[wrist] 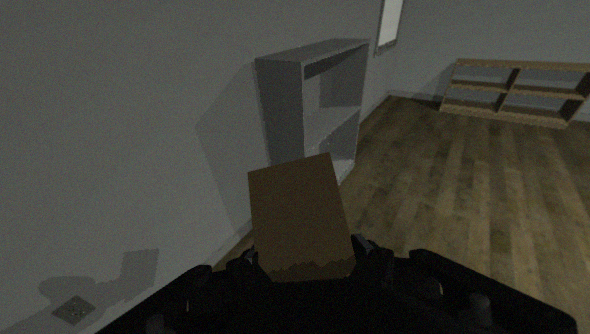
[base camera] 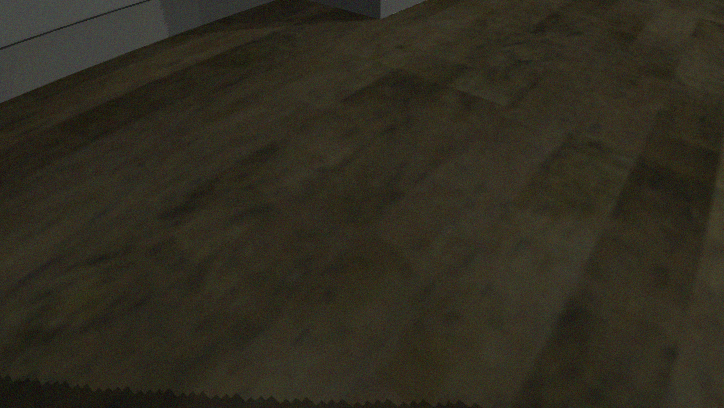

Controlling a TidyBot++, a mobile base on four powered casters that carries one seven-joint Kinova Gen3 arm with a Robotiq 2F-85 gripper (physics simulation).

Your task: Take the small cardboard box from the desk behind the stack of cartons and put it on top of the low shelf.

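Frame: origin at the arm's base, x back, y left, z down, level; centimetres.
Where they show: gripper, fingertip midpoint: (wrist: 308, 250).
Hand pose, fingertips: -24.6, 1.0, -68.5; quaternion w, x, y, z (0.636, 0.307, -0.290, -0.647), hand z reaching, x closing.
Each offset is from my fingertips to the top centre of the thing, as dx, dy, dz. "*": to the spot under its first point. Level surfaces: height alone.
My gripper (wrist: 308, 250) is shut on the small cardboard box @(-0.7, +0.1, -6.9) (wrist: 299, 212) in the wrist view, with one finger on each side of it. The brown box sticks out in front of the fingers, clear of the shelves and the floor. A low wooden shelf @(dz +47.2) (wrist: 500, 63) with several open compartments stands at the far right of the wrist view, well beyond the box. Its top board shows with nothing on it. The desk and the stack of cartons do not show in either view. The gripper does not show in the base camera view.
A grey open shelf unit (wrist: 282, 110) stands against the left wall (wrist: 125, 100), beyond the held box and partly hidden by it. The wooden floor @(dz +108.2) (base camera: 354, 202) (wrist: 450, 200) stretches right. In the base camera view, a baseboard (base camera: 75, 50) runs upper left and a grey corner @(* -90.3, +0.7, +106.4) (base camera: 362, 7) shows at top.
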